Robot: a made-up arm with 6 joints.
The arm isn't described. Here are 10 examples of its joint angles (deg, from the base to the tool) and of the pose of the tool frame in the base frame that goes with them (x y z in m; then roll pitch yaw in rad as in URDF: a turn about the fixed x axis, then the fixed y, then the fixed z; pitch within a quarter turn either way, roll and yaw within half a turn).
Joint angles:
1: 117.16 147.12 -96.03 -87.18 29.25 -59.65
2: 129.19 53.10 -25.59 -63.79 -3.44 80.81
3: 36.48 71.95 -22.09 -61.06 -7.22 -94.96
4: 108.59 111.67 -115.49 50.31 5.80 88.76
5: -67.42 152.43 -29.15 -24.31 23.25 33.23
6: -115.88 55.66 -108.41 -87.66 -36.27 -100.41
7: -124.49 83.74 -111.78 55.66 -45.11 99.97
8: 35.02 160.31 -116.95 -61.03 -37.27 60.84
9: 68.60 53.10 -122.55 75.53 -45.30 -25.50
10: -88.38 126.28 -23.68 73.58 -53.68 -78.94
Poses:
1: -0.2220 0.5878 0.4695 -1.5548 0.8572 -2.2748
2: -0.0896 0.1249 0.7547 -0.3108 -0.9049 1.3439
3: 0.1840 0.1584 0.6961 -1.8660 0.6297 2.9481
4: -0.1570 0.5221 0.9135 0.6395 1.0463 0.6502
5: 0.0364 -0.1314 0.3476 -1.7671 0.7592 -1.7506
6: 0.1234 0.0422 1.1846 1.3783 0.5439 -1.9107
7: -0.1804 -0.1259 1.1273 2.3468 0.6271 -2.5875
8: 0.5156 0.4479 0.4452 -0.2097 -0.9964 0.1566
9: 0.0480 -0.1170 1.1778 1.4641 0.5569 -1.0950
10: -0.0839 -0.1858 0.4958 -2.0743 -0.1651 -1.5445
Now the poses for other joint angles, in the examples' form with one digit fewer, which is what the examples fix.
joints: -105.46 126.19 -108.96 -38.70 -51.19 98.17
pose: -0.083 -0.544 0.834 0.880 -0.376 -2.981
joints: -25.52 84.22 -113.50 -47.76 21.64 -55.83
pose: 0.243 -0.151 1.129 -3.082 -0.120 0.825
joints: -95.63 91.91 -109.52 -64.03 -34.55 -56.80
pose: 0.032 -0.310 1.114 2.821 0.493 0.132
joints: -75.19 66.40 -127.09 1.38 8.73 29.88
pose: 0.005 -0.019 1.225 1.523 -0.449 2.701
